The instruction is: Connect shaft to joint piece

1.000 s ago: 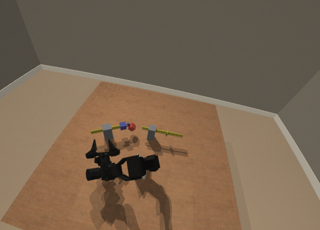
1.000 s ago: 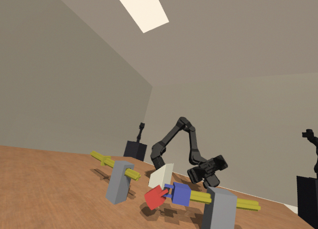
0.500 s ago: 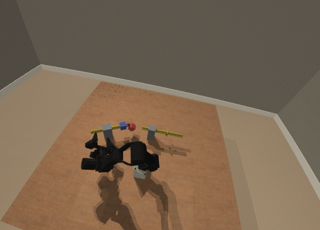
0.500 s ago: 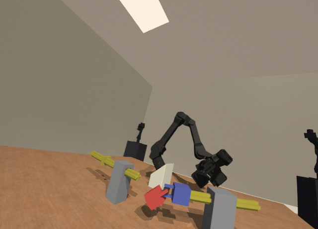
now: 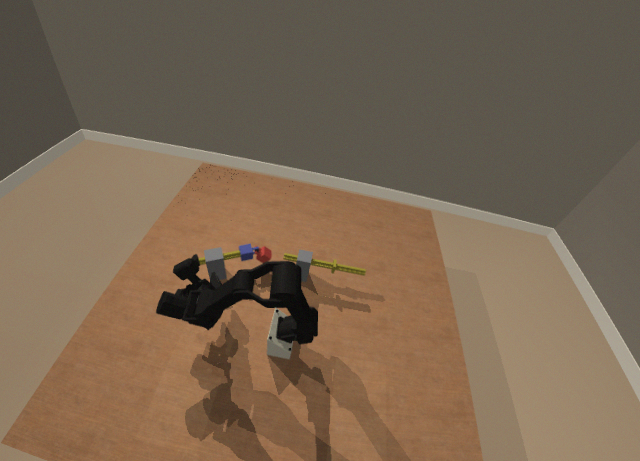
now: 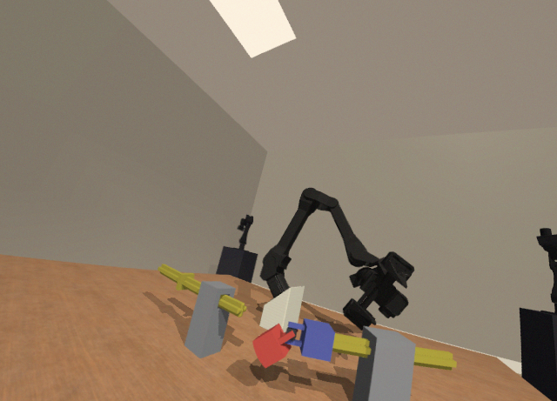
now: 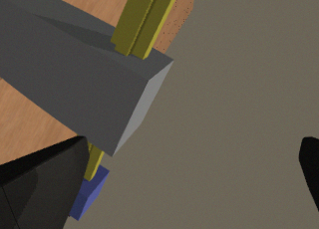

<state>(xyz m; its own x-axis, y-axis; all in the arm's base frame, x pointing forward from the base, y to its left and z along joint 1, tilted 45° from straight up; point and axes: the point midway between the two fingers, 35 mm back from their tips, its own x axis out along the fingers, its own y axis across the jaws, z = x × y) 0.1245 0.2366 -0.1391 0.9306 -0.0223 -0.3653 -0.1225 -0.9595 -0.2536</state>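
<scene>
The red joint piece lies 13 cm ahead of my gripper tip, 16 cm to the right of it and 8 cm below it.
</scene>
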